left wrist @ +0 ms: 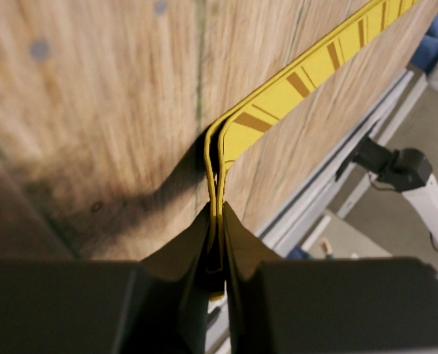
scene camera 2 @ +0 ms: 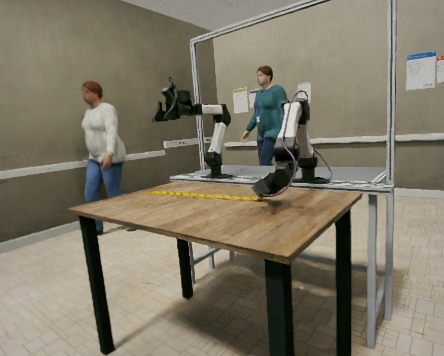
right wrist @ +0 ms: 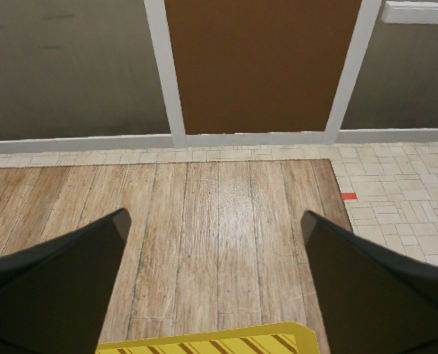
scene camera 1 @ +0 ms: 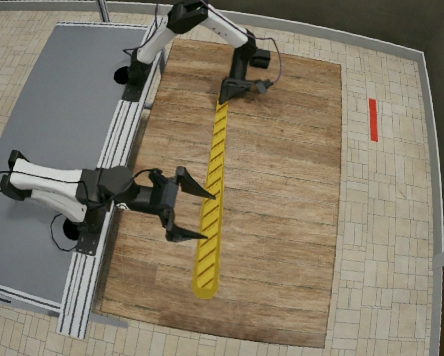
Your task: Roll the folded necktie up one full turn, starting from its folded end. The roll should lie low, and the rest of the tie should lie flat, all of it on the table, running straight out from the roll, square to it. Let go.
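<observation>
The yellow necktie with brown stripes (scene camera 1: 215,165) (scene camera 2: 210,196) (left wrist: 275,100) (right wrist: 200,345) runs along the wooden table (scene camera 1: 280,200) (scene camera 2: 200,220) in a long line. Its wide end lies near the bottom in scene camera 1. My left gripper (scene camera 1: 223,101) (scene camera 2: 259,196) (left wrist: 217,206) is low at the folded end and shut on the tie, pinching its two layers. There the layers bend away from the line of the tie, with a narrow gap between them. The fingers hide part of the folded end. My right gripper (scene camera 1: 211,218) (scene camera 2: 158,113) (right wrist: 215,214) is open and empty, high above the tie's wider half.
The metal rail (scene camera 1: 112,135) of the arm station runs along the left table edge in scene camera 1. A person in a white sweater (scene camera 2: 102,132) and one in a teal top (scene camera 2: 271,112) stand beyond the table. A red strip (scene camera 1: 373,120) lies on the floor.
</observation>
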